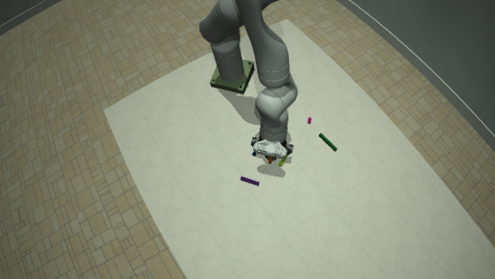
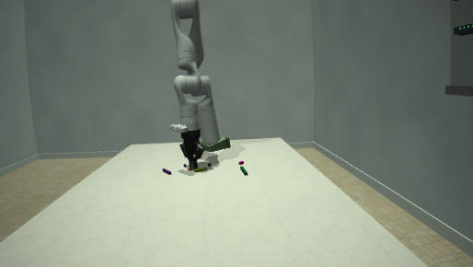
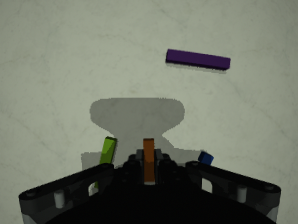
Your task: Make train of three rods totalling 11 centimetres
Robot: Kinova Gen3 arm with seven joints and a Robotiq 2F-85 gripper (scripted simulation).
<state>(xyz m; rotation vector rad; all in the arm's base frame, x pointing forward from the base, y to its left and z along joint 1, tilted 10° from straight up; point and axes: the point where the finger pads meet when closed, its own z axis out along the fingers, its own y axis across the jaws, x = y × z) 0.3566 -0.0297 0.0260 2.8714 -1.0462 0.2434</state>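
Right now my hand is 3 cm to the right of the lime rod, 3 cm short of it and 1 cm above it. The rest, counted from my hand: orange rod: 1 cm below; then magenta rod: 19 cm to the left, 6 cm behind, 1 cm below; then purple rod: 10 cm to the right, 4 cm ahead, 1 cm below.
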